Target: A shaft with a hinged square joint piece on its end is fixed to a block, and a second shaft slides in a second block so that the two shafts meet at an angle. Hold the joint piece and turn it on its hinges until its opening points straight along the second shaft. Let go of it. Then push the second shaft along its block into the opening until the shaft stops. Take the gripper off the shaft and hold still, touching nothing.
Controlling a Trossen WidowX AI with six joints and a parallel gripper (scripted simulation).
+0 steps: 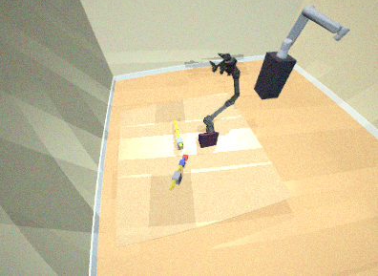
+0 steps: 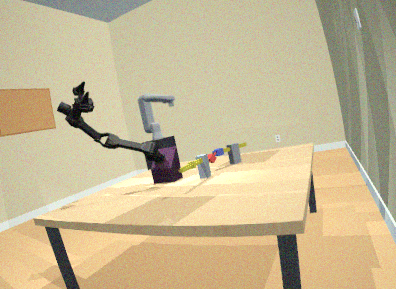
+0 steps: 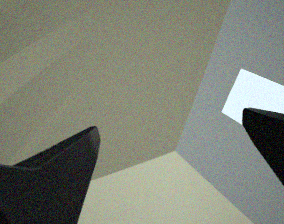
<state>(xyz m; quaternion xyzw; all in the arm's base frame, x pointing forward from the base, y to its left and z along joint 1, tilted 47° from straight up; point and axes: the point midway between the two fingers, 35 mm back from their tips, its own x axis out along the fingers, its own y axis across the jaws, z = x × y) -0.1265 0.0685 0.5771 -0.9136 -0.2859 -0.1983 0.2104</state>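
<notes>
Now: gripper tip 340 mm short of the red joint piece, 540 mm to the right of it and 530 mm above it.
</notes>
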